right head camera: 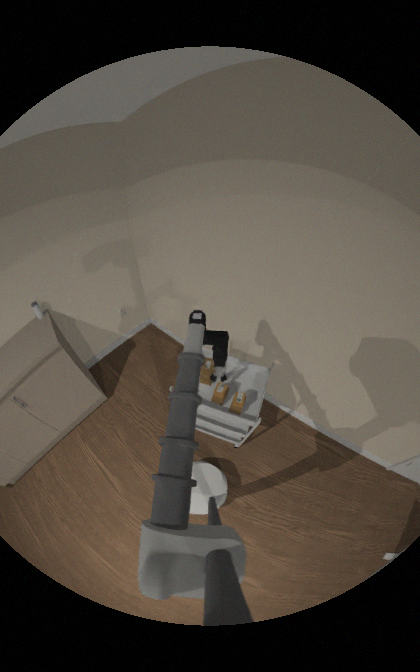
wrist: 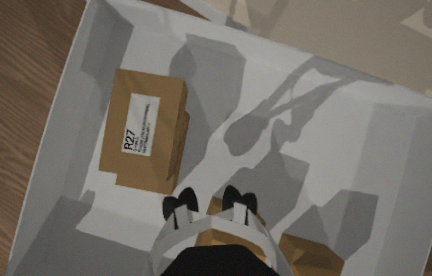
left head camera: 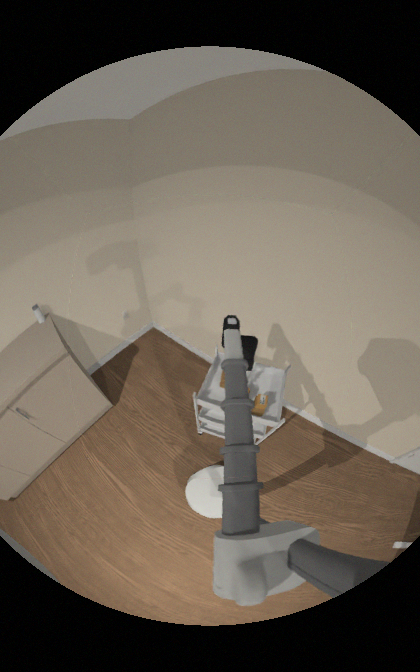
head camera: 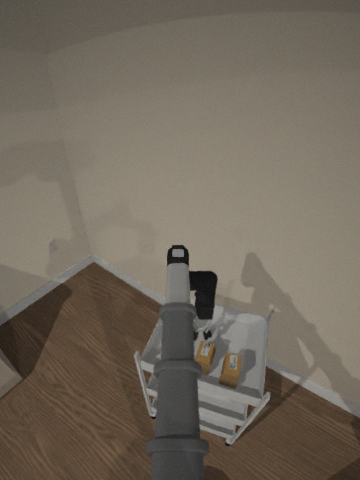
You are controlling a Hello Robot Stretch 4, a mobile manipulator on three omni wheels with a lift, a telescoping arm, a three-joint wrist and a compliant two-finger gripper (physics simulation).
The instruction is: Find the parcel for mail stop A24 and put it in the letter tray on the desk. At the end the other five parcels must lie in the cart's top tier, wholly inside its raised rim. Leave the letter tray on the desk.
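Frame: origin at the robot's base, x left, y down, z back, level; millimetres.
Seen in the pictures: gripper, fingertip midpoint: (wrist: 209, 201) (head camera: 200, 338).
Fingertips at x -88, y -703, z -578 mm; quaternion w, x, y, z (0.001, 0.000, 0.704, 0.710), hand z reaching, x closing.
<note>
A point is followed by its place in that frame.
The white cart's top tier (head camera: 256, 355) {x -313, y -634, z -537 mm} (left head camera: 278, 390) (wrist: 45, 130) {x 74, y -702, z -654 mm} holds brown parcels. In the wrist view, the parcel labelled R27 (wrist: 142, 132) {x -32, y -735, z -647 mm} lies at the left, with an offset brown edge below it. Two more parcels, one behind the gripper (wrist: 231, 240) and one at the lower right (wrist: 311, 256) {x -197, y -684, z -508 mm}, show no readable label. Parcels also show in the right head view: one by the arm (right head camera: 206, 373), a middle one (right head camera: 220, 393) and a right one (right head camera: 238, 402). My gripper (wrist: 209, 201) {x -88, y -703, z -578 mm} (head camera: 201, 335) {x -88, y -703, z -578 mm} (right head camera: 218, 378) is partly open and empty, right of R27's lower end. No A24 label, desk or letter tray shows.
The cart stands close to the wall (head camera: 200, 150) {x -98, y -1226, z -1158 mm}, with lower tiers (head camera: 217, 425) {x -211, y -104, z -417 mm} below. A beige cabinet (left head camera: 45, 410) (right head camera: 47, 400) stands at the left with a small cylinder (left head camera: 38, 313) on top. A round white object (left head camera: 205, 492) (right head camera: 207, 487) is beneath my arm.
</note>
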